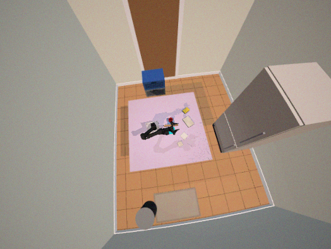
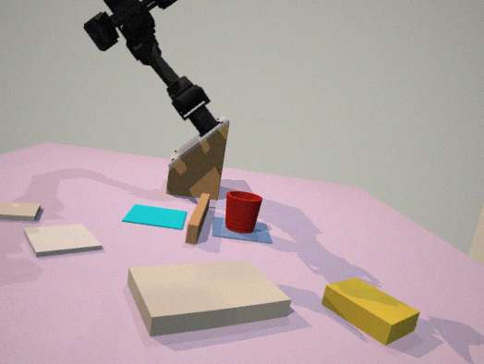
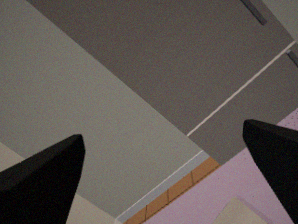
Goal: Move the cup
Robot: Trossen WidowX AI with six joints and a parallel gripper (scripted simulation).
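Right now my gripper tip is 30 mm past the red cup, 270 mm to the right of it and 370 mm above it. From my gripper tip the other things lie so: blue marble (10 mm behind, 270 mm to the left, 390 mm below); then cyan pad (70 mm behind, 100 mm to the left, 410 mm below); then wooden bar (50 mm behind, 190 mm to the left, 400 mm below).
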